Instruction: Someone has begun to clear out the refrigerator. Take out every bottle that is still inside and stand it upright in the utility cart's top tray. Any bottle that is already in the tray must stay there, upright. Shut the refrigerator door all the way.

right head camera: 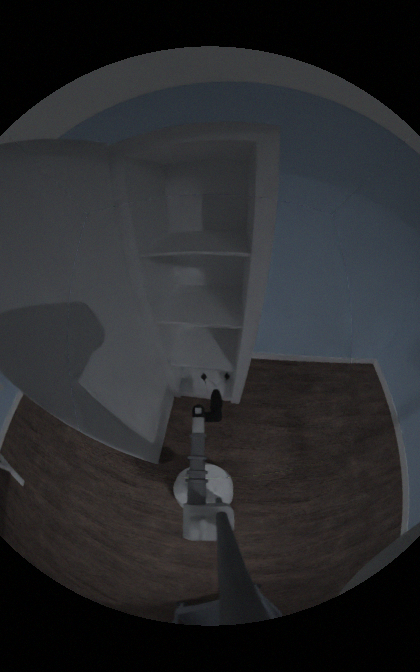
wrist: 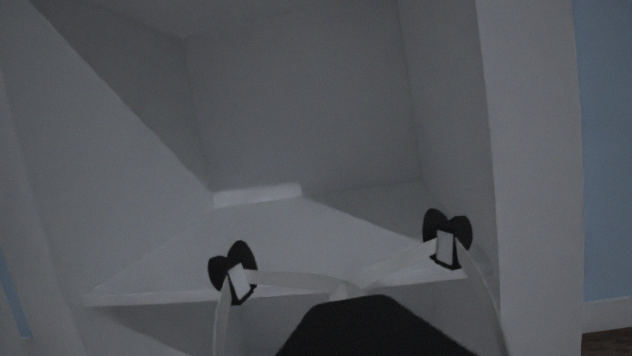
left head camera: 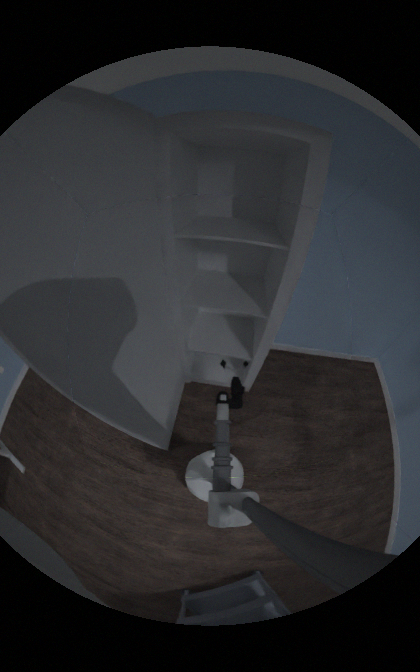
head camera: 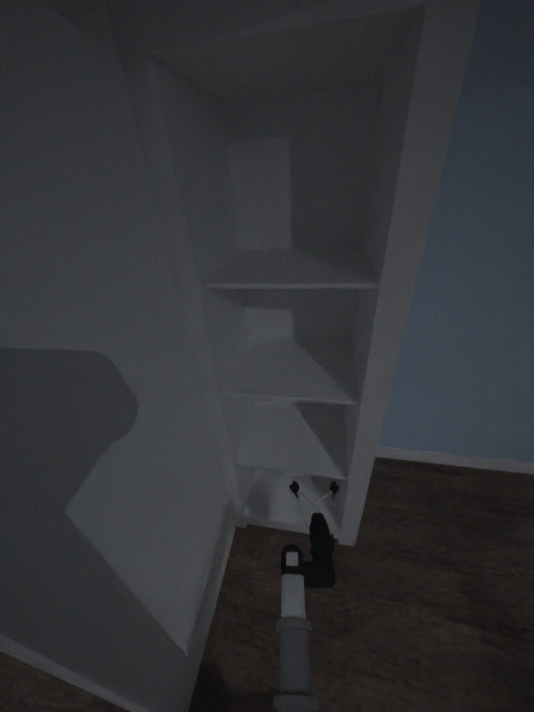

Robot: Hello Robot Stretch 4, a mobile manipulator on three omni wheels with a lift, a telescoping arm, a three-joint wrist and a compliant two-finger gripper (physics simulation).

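Note:
The white refrigerator [head camera: 402,258] [left head camera: 305,225] [right head camera: 263,225] [wrist: 535,175] stands with its door [head camera: 86,258] [left head camera: 100,225] [right head camera: 55,240] wide open on the left. No bottle shows on its visible shelves; the lowest compartment is partly hidden behind my gripper and the shelf above. My gripper [head camera: 314,488] [left head camera: 234,364] [right head camera: 215,376] [wrist: 338,245] is open and empty, low at the refrigerator's front. In the wrist view its fingertips appear in front of a bare shelf [wrist: 260,235]. The utility cart [left head camera: 225,583] [right head camera: 200,611] is partly visible at the bottom edge; no bottle can be made out there.
A pale round disc [left head camera: 199,475] [right head camera: 220,485] lies below my extended arm [head camera: 293,655] [left head camera: 222,450] [right head camera: 197,465]. Blue walls [head camera: 477,316] [left head camera: 320,310] stand right of the refrigerator. A light leg-like piece [left head camera: 12,459] [right head camera: 12,472] shows at the far left. The room is dim.

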